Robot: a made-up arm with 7 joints.
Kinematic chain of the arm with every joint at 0, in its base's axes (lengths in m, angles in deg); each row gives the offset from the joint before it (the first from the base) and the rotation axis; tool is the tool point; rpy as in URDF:
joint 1: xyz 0 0 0 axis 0.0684 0.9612 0.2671
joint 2: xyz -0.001 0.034 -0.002 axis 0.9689 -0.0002 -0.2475
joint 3: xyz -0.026 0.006 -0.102 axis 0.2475 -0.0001 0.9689
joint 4: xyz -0.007 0 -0.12 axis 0.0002 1 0
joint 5: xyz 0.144 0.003 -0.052 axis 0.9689 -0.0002 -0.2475
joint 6: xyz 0.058 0 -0.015 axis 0.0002 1 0
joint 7: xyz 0.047 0 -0.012 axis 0.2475 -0.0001 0.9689
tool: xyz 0 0 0 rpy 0 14.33 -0.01
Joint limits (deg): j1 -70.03..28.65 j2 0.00..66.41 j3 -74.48..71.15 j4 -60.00..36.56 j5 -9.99..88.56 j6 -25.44..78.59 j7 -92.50..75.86
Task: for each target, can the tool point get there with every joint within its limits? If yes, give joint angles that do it. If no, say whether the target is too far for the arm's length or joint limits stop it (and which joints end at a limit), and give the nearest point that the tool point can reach.
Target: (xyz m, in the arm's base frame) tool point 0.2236 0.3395 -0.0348
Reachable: yes | joints -23.58 37.61 50.32 -1.23 1.99 15.69 12.23
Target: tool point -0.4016 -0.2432 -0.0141
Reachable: no: joint limits stop it (at a limit: joint 1, joint 2, joint 3, joint 5, joint 6) | nearest point -0.1671 -0.2091 -0.3018 | short by 0.373 m
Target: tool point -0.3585 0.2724 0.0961
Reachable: no: joint limits stop it (at a limit: joint 1, joint 2, joint 3) | nearest point -0.0631 0.1929 0.1348 | short by 0.308 m
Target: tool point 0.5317 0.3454 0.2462
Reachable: no: too far | nearest point 0.3596 0.2821 0.1293 | short by 0.217 m
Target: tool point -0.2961 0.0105 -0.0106
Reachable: no: joint limits stop it (at a limit: joint 1, joint 2, joint 3, joint 5, joint 6) | nearest point -0.0870 -0.0176 -0.1460 | short by 0.251 m
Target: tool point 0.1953 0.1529 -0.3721
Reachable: yes | joints -6.78 28.11 -15.10 26.81 48.03 11.84 54.83
